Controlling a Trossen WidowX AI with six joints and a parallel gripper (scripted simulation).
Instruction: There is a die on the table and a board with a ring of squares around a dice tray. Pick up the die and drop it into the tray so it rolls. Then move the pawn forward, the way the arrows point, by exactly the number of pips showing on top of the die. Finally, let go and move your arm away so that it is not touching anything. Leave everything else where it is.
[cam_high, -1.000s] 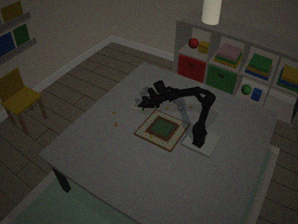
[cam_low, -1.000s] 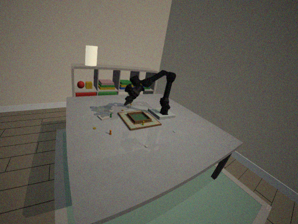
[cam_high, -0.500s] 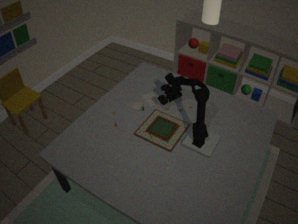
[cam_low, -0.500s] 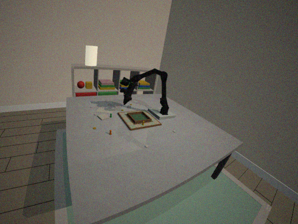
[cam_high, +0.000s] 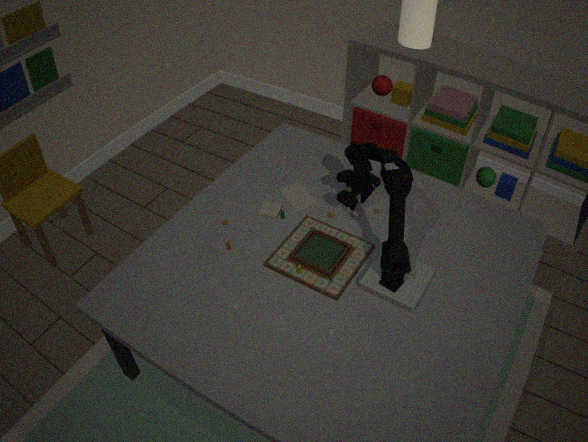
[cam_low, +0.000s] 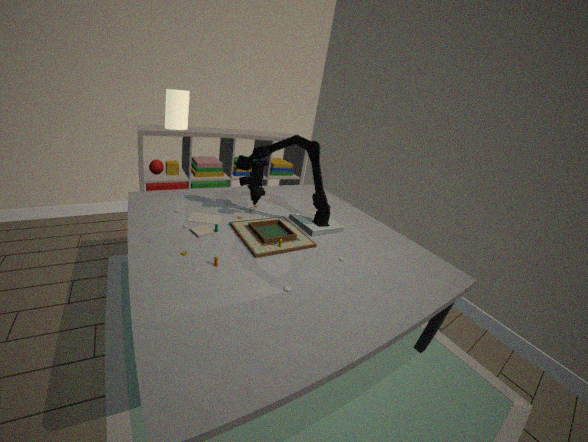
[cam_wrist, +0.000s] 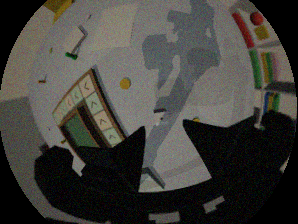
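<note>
Right now the yellow pawn is 35 cm to the left of my gripper tip, 3 cm below it and 1 cm behind it. From my gripper tip the other things lie so: green dice tray 24 cm to the left, 5 cm below, 2 cm behind; green pawn 21 cm ahead, 18 cm to the left, 4 cm below; orange pawn 42 cm to the left, 26 cm ahead, 4 cm below.
</note>
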